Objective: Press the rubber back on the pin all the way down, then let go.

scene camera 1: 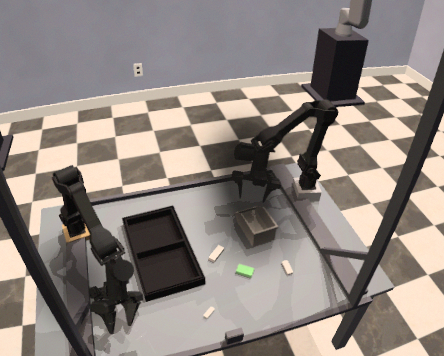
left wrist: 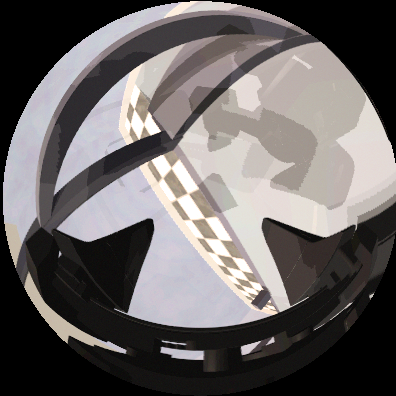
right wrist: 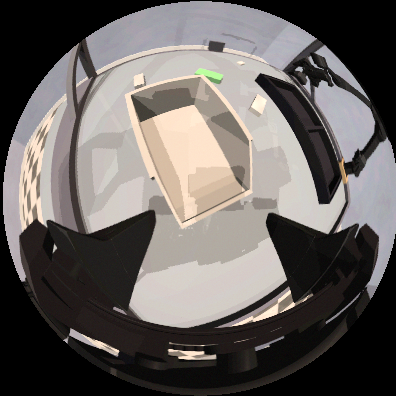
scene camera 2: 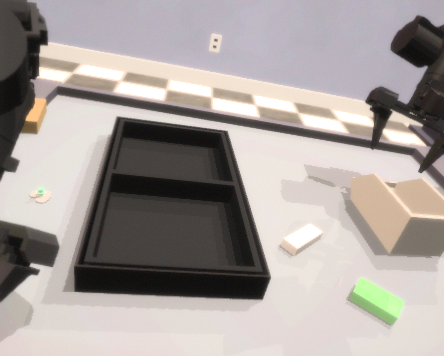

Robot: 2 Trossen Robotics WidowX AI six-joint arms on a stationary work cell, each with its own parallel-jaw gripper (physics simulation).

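Frame: origin at the left arm's base, x right, y ahead, z up, level; metres.
Where they show: left gripper, between the fingertips: (scene camera 1: 120,329) (left wrist: 209,224) (right wrist: 290,68); right gripper, between the fingertips: (scene camera 1: 251,200) (right wrist: 213,217) (scene camera 2: 395,161); left arm's base, origin of its link: (scene camera 1: 76,229) (right wrist: 344,168); right arm's base, origin of its link: (scene camera 1: 307,184).
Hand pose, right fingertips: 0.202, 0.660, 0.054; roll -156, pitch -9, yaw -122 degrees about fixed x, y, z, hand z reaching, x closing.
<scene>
Things, the pixels of their top centre, and the offset from my right fingertips, as dx, dy, dz. "spot": a spot on its surface instead.
- pin with its rubber back, centre of its top: (scene camera 2: 40,188) +0.031, -0.576, -0.065
- black two-part tray, centre of its top: (scene camera 2: 175,177) (right wrist: 316,126) (scene camera 1: 160,245) +0.025, -0.394, -0.040
- tan bin, a spot on its surface: (scene camera 2: 380,215) spot: +0.097, -0.074, -0.047
- green block, centre of its top: (scene camera 2: 378,296) (right wrist: 209,73) (scene camera 1: 245,269) +0.239, -0.163, -0.064
The pin with its rubber back (scene camera 2: 40,194) shows as small pale pink rounded parts with a green bit on top, lying on the table left of the black tray in scene camera 2. How far the back sits down is too small to tell. It does not show clearly in the other views. My left gripper (scene camera 1: 121,325) (left wrist: 209,224) is open and empty, front left of the tray, apart from the pin; in scene camera 2 the left arm fills the left edge. My right gripper (scene camera 1: 253,199) (scene camera 2: 397,159) (right wrist: 213,217) is open and empty, above the table behind the tan bin.
The black two-part tray (scene camera 1: 175,289) (scene camera 2: 172,284) stands beside the left arm. The tan bin (scene camera 2: 380,215) (scene camera 1: 265,236) stands near the right gripper. A green block (scene camera 1: 245,271) (scene camera 2: 376,300) (right wrist: 209,75) and several pale blocks lie between. Dark frame posts rise at the table's sides.
</scene>
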